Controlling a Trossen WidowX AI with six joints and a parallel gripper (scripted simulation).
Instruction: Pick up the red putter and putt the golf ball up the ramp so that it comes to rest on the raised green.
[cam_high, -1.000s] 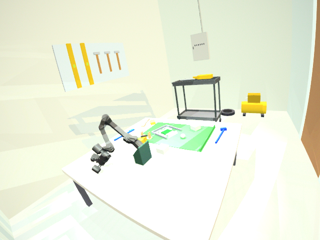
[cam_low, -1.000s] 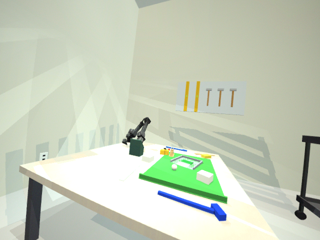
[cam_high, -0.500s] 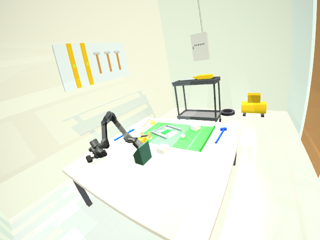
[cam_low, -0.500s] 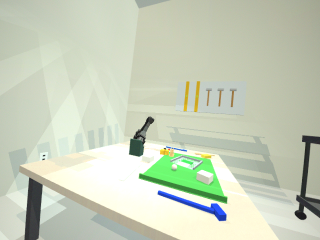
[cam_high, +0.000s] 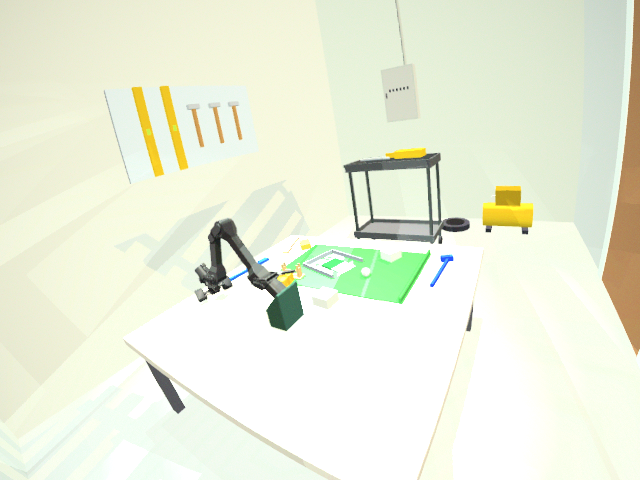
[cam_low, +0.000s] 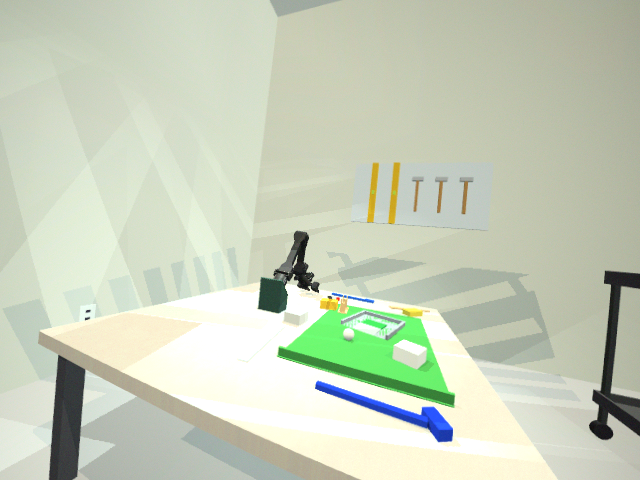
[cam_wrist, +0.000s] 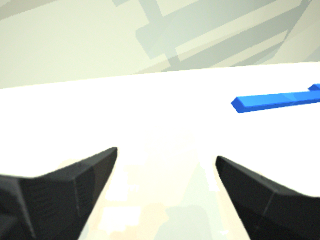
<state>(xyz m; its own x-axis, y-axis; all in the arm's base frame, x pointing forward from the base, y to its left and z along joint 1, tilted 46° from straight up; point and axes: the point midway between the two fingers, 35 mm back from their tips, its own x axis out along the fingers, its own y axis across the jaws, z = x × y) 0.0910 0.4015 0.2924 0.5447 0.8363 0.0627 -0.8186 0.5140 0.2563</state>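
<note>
Right now the yellow block is 340 mm to the right of my gripper tip, 160 mm ahead of it and 20 mm above it. From my gripper tip the other things lie so: green mat (610 mm to the right, 370 mm ahead, 10 mm below); white golf ball (720 mm to the right, 290 mm ahead, 20 mm above); blue putter (1070 mm to the right, 380 mm ahead, 10 mm above).
</note>
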